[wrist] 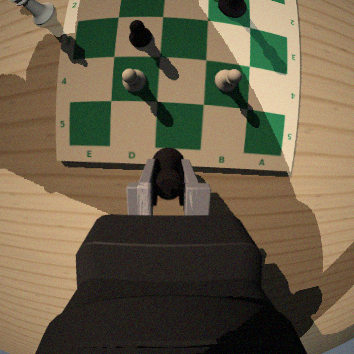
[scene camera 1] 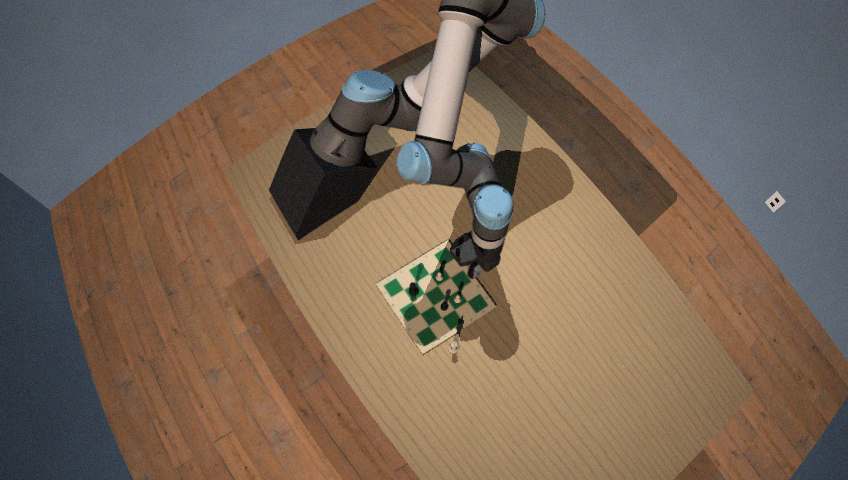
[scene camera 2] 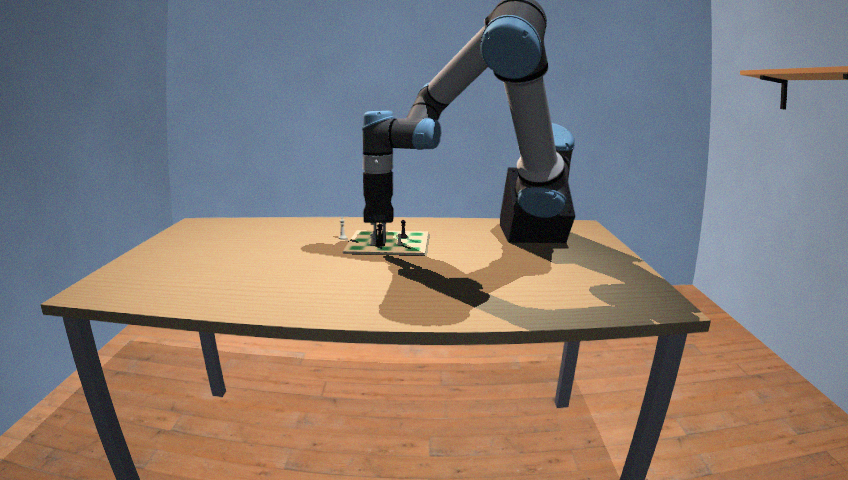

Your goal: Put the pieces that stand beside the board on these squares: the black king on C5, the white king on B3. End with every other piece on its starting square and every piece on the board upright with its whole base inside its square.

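Frame: origin at the arm's base, x ahead, y right, z down, level; centimetres.
Where they show: gripper, between the fingertips: [wrist: 167,173] [scene camera 1: 474,271] [scene camera 2: 380,242]; arm's base, origin of its link: [scene camera 1: 335,147].
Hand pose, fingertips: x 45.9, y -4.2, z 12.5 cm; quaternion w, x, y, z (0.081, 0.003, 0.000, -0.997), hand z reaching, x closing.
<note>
Each offset is from my fingertips to the centre of the thing. Level surfaces: height alone.
My gripper [scene camera 1: 474,271] [wrist: 167,173] is shut on the black king @[dy +0.5, dx -0.1, dz -2.3 cm] [wrist: 168,162] [scene camera 2: 380,235], low at the row 5 edge of the board @[dy +10.6, dx -2.9, dz +2.8 cm] [scene camera 1: 399,299] [scene camera 2: 357,251] [wrist: 63,149], near column C. The king looks upright; whether its base touches C5 is hidden. The white king @[dy +17.1, dx +10.0, dz -0.1 cm] [scene camera 1: 454,346] [scene camera 2: 342,228] [wrist: 42,14] stands on the table beside column E. A black pawn @[dy +11.2, dx +0.7, dz +0.9 cm] [scene camera 1: 444,306] [wrist: 140,34] stands on D3, a white pawn @[dy +7.4, dx +1.7, dz +0.9 cm] [scene camera 1: 457,299] [wrist: 133,80] on D4, and another white pawn @[dy +6.5, dx -5.8, dz +0.9 cm] [scene camera 1: 439,276] [wrist: 228,80] on B4.
A black piece @[dy +13.6, dx -7.7, dz -0.1 cm] [scene camera 1: 414,289] [scene camera 2: 403,227] [wrist: 232,7] stands around B2, cut off in the wrist view. The robot's black base block [scene camera 1: 321,187] [scene camera 2: 537,228] stands on the table @[dz +3.1 cm] [scene camera 1: 565,333] [scene camera 2: 208,285]. The arm's shadow crosses the board.
</note>
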